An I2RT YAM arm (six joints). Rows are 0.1 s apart.
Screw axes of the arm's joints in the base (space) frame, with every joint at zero. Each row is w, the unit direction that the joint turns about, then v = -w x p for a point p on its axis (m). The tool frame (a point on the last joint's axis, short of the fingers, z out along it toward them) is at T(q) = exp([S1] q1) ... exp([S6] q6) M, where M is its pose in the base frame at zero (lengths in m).
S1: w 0 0 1 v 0.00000 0.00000 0.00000
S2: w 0 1 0 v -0.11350 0.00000 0.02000
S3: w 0 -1 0 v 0.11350 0.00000 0.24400
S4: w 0 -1 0 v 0.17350 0.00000 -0.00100
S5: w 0 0 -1 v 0.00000 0.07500 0.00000
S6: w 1 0 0 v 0.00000 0.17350 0.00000
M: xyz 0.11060 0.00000 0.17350 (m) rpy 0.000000 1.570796 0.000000 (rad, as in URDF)
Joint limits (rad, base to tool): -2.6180..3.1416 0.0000..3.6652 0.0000..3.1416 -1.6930..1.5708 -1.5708..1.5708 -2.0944..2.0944
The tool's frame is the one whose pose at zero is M.
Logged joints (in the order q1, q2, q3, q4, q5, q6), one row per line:
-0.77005, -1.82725, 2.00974, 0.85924, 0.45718, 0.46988
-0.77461, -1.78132, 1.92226, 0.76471, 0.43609, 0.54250
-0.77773, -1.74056, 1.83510, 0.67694, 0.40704, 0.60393
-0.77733, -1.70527, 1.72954, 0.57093, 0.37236, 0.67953
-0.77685, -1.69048, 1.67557, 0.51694, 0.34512, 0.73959
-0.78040, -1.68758, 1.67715, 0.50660, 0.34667, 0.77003
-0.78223, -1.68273, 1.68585, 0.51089, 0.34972, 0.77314
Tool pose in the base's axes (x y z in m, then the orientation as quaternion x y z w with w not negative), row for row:
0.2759, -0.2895, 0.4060, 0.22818, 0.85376, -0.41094, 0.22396
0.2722, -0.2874, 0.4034, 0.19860, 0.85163, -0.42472, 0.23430
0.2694, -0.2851, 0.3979, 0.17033, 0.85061, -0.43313, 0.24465
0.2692, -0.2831, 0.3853, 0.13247, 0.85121, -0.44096, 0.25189
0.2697, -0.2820, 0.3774, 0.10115, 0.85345, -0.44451, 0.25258
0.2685, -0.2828, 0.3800, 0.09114, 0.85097, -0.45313, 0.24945
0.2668, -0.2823, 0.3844, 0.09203, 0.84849, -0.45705, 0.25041
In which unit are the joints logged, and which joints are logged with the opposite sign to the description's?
The joints are logged in radians. Opposite sign: q2, q4, q6.
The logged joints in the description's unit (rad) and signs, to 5 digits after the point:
-0.77005, 1.82725, 2.00974, -0.85924, 0.45718, -0.46988
-0.77461, 1.78132, 1.92226, -0.76471, 0.43609, -0.54250
-0.77773, 1.74056, 1.83510, -0.67694, 0.40704, -0.60393
-0.77733, 1.70527, 1.72954, -0.57093, 0.37236, -0.67953
-0.77685, 1.69048, 1.67557, -0.51694, 0.34512, -0.73959
-0.78040, 1.68758, 1.67715, -0.50660, 0.34667, -0.77003
-0.78223, 1.68273, 1.68585, -0.51089, 0.34972, -0.77314

